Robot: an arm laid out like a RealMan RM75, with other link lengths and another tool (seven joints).
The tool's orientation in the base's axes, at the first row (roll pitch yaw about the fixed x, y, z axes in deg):
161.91 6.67 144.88
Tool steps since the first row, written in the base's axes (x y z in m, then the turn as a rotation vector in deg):
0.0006 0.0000 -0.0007 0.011 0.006 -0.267
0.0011 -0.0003 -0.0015 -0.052 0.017 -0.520
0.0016 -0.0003 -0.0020 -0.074 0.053 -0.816
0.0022 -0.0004 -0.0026 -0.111 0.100 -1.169
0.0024 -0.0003 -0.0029 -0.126 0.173 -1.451
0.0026 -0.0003 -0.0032 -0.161 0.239 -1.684
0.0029 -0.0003 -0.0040 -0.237 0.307 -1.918
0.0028 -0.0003 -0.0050 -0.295 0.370 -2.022
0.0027 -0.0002 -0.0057 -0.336 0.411 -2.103
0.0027 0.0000 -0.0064 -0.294 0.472 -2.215
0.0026 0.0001 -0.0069 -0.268 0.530 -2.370
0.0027 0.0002 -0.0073 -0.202 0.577 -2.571
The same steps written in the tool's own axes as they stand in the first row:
-0.0004 0.0001 0.0008 0.026 -0.072 0.256
-0.0009 -0.0001 0.0017 0.112 -0.174 0.480
-0.0012 0.0000 0.0023 0.185 -0.248 0.761
-0.0017 0.0000 0.0030 0.283 -0.338 1.093
-0.0018 0.0001 0.0033 0.370 -0.375 1.369
-0.0019 0.0001 0.0037 0.463 -0.412 1.592
-0.0021 0.0000 0.0045 0.591 -0.469 1.806
-0.0019 -0.0003 0.0054 0.686 -0.481 1.900
-0.0016 -0.0005 0.0061 0.752 -0.494 1.973
-0.0015 -0.0006 0.0068 0.766 -0.458 2.102
-0.0013 -0.0007 0.0072 0.796 -0.446 2.266
-0.0012 -0.0007 0.0077 0.792 -0.437 2.483

